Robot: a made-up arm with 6 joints. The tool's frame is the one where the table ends. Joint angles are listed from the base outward.
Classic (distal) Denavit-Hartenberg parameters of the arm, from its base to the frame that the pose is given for. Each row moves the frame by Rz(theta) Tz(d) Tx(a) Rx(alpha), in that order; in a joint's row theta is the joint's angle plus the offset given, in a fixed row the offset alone. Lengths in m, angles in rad.
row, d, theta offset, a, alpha
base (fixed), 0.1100, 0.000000, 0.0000, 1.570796
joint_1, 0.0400, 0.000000, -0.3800, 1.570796
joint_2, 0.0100, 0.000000, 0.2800, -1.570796
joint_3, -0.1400, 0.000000, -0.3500, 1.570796
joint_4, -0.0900, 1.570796, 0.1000, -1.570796
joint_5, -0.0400, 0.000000, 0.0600, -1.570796
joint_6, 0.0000, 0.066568, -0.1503, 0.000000
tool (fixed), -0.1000, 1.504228, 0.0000, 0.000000
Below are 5 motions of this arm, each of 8 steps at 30 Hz.
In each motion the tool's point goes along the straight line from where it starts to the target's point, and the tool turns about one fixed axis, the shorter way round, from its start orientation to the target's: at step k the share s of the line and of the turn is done. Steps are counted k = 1, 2, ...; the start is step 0. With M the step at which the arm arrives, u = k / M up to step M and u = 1 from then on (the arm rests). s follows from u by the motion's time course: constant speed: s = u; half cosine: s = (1 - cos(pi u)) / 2; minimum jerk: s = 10 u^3 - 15 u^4 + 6 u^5.
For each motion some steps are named. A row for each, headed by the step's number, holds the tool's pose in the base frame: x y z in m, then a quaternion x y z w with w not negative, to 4 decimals.
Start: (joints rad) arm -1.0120 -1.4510 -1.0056 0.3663 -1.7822 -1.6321
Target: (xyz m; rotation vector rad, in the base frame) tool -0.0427 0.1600 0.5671 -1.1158 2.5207 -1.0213
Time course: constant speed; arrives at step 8
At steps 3, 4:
3: -0.0742 0.1866 0.5641 -0.3854 0.8310 -0.3684 0.1591
4: -0.0679 0.1813 0.5647 -0.3839 0.8357 -0.3639 0.1475

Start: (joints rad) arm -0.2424 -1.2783 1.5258 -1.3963 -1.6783 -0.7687
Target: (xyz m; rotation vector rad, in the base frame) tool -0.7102 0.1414 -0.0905 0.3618 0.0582 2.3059
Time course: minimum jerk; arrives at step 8
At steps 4, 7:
4: -0.6901 0.1431 -0.0736 0.1569 0.0888 0.8794 0.4406
7: -0.7096 0.1415 -0.0900 0.1430 0.0250 0.9075 0.3941

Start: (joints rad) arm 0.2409 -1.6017 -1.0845 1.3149 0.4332 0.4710
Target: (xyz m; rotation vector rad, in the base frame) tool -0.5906 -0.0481 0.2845 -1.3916 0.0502 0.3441
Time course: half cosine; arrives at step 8
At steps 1, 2, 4, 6, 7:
1: -0.6073 0.0030 0.3311 -0.6862 0.1041 0.2126 0.6878
2: -0.6054 -0.0027 0.3259 -0.6813 0.0950 0.2066 0.6958
4: -0.5993 -0.0215 0.3087 -0.6642 0.0653 0.1866 0.7209
6: -0.5931 -0.0403 0.2916 -0.6457 0.0354 0.1662 0.7444
7: -0.5913 -0.0461 0.2863 -0.6398 0.0262 0.1599 0.7513

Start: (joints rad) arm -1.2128 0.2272 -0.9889 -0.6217 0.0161 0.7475
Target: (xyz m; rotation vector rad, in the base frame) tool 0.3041 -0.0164 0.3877 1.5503 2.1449 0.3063
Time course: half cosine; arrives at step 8
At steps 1, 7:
1: 0.1752 -0.0046 0.4935 0.5480 0.6993 0.2010 0.4126
7: 0.2990 -0.0159 0.3919 0.5652 0.7796 0.1154 0.2437

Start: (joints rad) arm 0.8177 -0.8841 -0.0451 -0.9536 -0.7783 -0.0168
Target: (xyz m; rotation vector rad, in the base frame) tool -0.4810 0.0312 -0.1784 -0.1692 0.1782 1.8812
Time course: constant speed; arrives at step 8
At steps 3, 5, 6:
3: -0.4650 0.0242 -0.2212 -0.0758 0.0738 0.7736 0.6248
5: -0.4714 0.0270 -0.2041 -0.0745 0.0748 0.7867 0.6082
6: -0.4746 0.0284 -0.1955 -0.0738 0.0753 0.7931 0.5998

